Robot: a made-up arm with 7 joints. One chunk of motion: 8 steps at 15 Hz.
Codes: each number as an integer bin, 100 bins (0 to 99) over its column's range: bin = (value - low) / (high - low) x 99, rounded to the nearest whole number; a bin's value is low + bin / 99 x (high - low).
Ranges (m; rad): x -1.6..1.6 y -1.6..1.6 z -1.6..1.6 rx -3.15..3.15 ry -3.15..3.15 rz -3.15..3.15
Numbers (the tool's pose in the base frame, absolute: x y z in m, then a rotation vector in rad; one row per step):
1: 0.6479 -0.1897 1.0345 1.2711 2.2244 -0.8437
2: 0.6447 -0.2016 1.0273 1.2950 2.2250 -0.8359
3: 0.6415 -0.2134 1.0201 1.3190 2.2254 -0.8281
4: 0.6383 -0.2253 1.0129 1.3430 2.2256 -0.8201
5: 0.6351 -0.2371 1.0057 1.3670 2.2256 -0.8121
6: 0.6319 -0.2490 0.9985 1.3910 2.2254 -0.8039
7: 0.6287 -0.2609 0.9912 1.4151 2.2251 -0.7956
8: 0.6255 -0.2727 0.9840 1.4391 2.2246 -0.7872
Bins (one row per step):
1: 70 44 82 69 84 36
2: 69 43 81 70 84 36
3: 69 43 81 70 84 36
4: 69 43 81 71 84 37
5: 69 42 81 71 84 37
6: 69 42 80 71 84 37
7: 69 41 80 72 84 37
8: 69 41 80 72 84 37

